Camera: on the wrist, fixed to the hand. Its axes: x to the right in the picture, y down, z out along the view.
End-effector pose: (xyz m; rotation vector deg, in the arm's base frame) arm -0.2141 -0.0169 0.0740 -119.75 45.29 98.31
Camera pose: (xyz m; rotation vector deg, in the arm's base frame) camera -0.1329 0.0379 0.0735 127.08 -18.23 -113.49
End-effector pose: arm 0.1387 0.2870 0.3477 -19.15 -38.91 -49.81
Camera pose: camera 0.0787 0.2137 0.3227 -50.51 -22.79 -58.03
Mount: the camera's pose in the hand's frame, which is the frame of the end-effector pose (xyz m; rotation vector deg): -0.0010 -0.0923 -0.0329 -34.16 -0.12 2.89
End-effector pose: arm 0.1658 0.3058 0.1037 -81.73 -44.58 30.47
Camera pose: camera 0.1782 0.2742 0.1956 -114.41 -54.47 20.01
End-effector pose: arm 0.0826 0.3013 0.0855 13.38 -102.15 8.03
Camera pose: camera 0.1356 0.2189 0.0890 -13.74 -100.39 -20.31
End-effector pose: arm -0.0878 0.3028 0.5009 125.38 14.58 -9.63
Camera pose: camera -0.1103 0.3824 0.4483 91.70 12.27 -3.13
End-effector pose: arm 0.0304 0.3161 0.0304 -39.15 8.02 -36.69
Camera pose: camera -0.0276 0.2440 0.0627 -71.61 20.22 -31.47
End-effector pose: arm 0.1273 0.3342 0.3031 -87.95 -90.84 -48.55
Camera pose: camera 0.0376 0.2998 0.3225 -112.72 -77.33 -78.63
